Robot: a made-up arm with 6 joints.
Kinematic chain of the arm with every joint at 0, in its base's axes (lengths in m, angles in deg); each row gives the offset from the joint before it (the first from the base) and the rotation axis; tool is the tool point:
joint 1: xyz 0 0 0.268 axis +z
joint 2: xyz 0 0 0 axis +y
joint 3: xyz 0 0 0.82 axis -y
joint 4: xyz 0 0 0 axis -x
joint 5: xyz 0.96 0 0 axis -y
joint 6: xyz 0 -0.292 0 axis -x
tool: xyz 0 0 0
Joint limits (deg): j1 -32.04..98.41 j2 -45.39..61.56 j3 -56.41..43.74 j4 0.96..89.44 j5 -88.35..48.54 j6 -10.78..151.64
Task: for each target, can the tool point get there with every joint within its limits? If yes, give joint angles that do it. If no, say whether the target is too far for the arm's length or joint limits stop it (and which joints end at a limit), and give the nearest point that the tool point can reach.
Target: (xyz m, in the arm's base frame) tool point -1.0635 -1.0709 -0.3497
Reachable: no: joint limits stop it (at a limit: joint 1, joint 2, joint 3, joint 4) | nearest point 0.0783 -0.3934 -0.1916 | short by 1.337 m
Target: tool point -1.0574 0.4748 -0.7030
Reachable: no: joint limits stop it (at a limit: joint 1, joint 2, joint 4) | nearest point -0.0922 0.6434 -0.3424 | short by 1.044 m
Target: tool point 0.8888 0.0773 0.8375
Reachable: yes | joints 21.01 -5.85 -29.78 32.43 -16.27 35.44
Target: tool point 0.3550 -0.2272 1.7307
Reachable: yes | joints -11.31 -22.01 8.57 58.36 -3.90 106.53
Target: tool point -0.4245 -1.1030 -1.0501
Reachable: no: joint limits stop it (at a limit: joint 1, joint 2, joint 4) | nearest point 0.2296 -0.4881 -0.2635 | short by 1.194 m
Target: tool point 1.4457 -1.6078 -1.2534
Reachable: no: too far | nearest point 0.9573 -0.8907 -0.1345 | short by 1.416 m
